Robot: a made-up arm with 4 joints. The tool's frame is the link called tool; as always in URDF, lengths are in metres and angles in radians. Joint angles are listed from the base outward. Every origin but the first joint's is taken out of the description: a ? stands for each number. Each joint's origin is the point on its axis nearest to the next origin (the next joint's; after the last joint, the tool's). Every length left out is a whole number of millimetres.
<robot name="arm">
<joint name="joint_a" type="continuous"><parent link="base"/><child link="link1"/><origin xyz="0.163 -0.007 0.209" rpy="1.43 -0.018 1.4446"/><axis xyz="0 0 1"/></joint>
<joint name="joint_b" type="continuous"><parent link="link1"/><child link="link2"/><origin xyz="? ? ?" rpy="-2.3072 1.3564 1.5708"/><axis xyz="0 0 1"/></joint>
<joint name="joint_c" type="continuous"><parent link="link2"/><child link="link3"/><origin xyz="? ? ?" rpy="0.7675 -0.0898 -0.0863"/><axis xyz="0 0 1"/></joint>
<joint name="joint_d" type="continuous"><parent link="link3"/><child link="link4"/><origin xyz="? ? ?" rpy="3.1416 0 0"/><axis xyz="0 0 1"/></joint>
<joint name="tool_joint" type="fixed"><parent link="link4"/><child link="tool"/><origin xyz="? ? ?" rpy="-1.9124 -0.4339 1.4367"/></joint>
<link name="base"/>
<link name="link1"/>
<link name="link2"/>
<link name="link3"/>
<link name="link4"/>
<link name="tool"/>
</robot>
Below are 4 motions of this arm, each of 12 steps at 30 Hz.
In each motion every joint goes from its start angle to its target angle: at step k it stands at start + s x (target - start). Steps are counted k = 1, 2, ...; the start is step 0. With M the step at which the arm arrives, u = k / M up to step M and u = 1 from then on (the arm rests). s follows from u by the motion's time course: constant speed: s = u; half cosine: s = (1 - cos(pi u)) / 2; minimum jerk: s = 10 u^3 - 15 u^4 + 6 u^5.
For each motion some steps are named. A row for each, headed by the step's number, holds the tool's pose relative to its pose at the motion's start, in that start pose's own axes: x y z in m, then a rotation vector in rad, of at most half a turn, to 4 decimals.
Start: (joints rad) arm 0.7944 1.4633 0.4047 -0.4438
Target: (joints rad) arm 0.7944 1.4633 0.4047 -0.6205
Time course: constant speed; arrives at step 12
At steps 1, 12:
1: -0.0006 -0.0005 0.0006 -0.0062 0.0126 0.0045
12: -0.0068 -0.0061 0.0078 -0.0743 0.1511 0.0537

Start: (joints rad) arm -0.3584 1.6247 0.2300 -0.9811
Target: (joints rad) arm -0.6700 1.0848 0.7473 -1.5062
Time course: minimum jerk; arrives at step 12
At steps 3, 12:
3: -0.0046 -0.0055 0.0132 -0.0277 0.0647 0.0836
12: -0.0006 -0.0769 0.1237 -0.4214 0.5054 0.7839

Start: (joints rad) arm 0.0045 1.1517 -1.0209 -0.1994
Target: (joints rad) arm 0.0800 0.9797 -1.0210 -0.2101
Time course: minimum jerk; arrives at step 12
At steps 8, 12:
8: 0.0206 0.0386 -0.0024 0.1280 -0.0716 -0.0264
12: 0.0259 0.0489 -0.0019 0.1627 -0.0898 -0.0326

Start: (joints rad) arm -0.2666 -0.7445 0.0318 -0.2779
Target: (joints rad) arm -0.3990 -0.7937 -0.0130 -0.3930
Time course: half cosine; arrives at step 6
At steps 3, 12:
3: 0.0019 -0.0092 0.0039 -0.0015 -0.0035 -0.0461
12: 0.0032 -0.0182 0.0078 -0.0026 -0.0075 -0.0918

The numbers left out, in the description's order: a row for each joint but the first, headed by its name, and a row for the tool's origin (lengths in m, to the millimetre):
joint_b: 0.101 0.127 0
joint_c: 0.221 -0.149 0
joint_d: -0.125 0.068 0
tool: 0.04 -0.055 0

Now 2 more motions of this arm.
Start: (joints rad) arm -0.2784 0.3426 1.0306 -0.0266
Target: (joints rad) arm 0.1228 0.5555 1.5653 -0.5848
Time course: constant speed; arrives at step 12
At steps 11, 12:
11: 0.0140 0.0925 0.1014 -0.7523 0.8504 0.0682
12: 0.0180 0.1049 0.1079 -0.8100 0.9335 0.0543

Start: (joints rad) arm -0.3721 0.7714 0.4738 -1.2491
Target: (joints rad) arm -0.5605 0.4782 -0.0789 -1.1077
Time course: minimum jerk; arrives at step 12
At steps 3, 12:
3: 0.0055 0.0037 -0.0108 0.0428 -0.0807 0.0027
12: 0.0715 0.0585 -0.0616 0.5073 -0.7345 -0.0048

